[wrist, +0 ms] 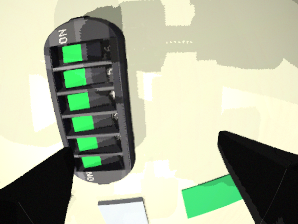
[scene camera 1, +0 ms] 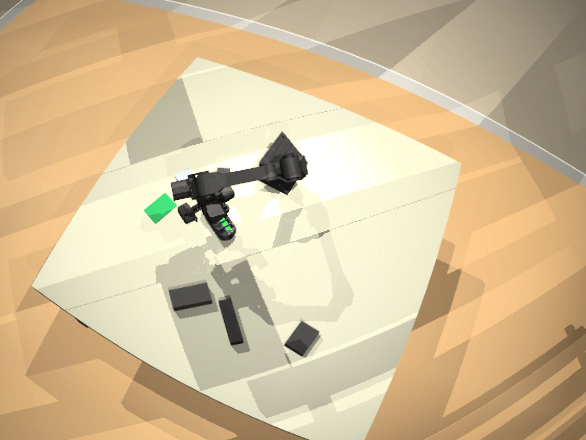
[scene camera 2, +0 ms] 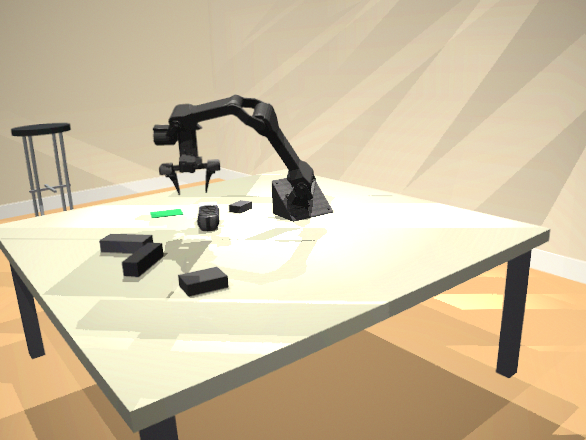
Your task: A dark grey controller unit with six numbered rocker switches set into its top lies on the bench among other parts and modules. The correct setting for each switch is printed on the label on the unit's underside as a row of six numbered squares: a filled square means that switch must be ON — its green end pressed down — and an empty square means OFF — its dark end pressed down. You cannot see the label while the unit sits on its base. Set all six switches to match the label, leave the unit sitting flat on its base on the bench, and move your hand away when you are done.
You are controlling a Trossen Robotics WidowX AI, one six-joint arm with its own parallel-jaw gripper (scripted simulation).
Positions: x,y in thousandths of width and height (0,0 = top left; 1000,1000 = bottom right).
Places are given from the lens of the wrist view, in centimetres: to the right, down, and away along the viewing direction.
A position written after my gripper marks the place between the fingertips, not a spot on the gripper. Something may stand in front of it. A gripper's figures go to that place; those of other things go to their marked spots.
my gripper (wrist: 492,663): 0, 2, 10
green flat plate (wrist: 723,868): 10, 13, 26
